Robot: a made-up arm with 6 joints. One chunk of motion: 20 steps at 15 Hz.
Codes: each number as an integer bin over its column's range. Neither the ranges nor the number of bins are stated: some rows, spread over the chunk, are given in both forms.
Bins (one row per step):
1: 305 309 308 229 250 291
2: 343 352 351 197 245 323
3: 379 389 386 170 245 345
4: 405 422 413 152 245 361
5: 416 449 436 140 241 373
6: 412 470 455 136 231 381
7: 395 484 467 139 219 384
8: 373 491 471 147 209 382
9: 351 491 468 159 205 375
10: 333 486 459 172 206 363
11: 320 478 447 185 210 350
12: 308 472 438 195 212 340
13: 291 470 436 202 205 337
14: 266 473 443 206 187 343
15: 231 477 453 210 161 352
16: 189 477 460 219 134 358
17: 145 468 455 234 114 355
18: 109 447 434 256 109 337
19: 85 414 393 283 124 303
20: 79 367 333 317 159 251
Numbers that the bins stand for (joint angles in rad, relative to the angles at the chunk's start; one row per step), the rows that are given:
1: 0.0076 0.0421 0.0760 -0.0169 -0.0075 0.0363
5: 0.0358 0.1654 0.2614 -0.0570 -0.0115 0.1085
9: 0.0193 0.2024 0.3077 -0.0484 -0.0277 0.1102
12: 0.0084 0.1857 0.2643 -0.0322 -0.0246 0.0794
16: -0.0219 0.1901 0.2961 -0.0214 -0.0597 0.0953
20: -0.0499 0.0932 0.1122 0.0227 -0.0484 0.0010
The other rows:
2: 0.0173 0.0800 0.1383 -0.0313 -0.0097 0.0644
3: 0.0264 0.1126 0.1890 -0.0435 -0.0097 0.0838
4: 0.0330 0.1416 0.2281 -0.0516 -0.0097 0.0979
6: 0.0348 0.1839 0.2889 -0.0588 -0.0160 0.1155
7: 0.0305 0.1962 0.3063 -0.0574 -0.0214 0.1182
8: 0.0249 0.2024 0.3121 -0.0538 -0.0259 0.1164
10: 0.0147 0.1980 0.2947 -0.0426 -0.0273 0.0997
11: 0.0114 0.1909 0.2773 -0.0367 -0.0255 0.0882
13: 0.0040 0.1839 0.2614 -0.0291 -0.0277 0.0768
14: -0.0023 0.1865 0.2715 -0.0273 -0.0358 0.0821
15: -0.0112 0.1901 0.2860 -0.0255 -0.0475 0.0900
17: -0.0331 0.1821 0.2889 -0.0147 -0.0687 0.0926
18: -0.0423 0.1636 0.2585 -0.0048 -0.0709 0.0768
19: -0.0484 0.1346 0.1991 0.0074 -0.0642 0.0468

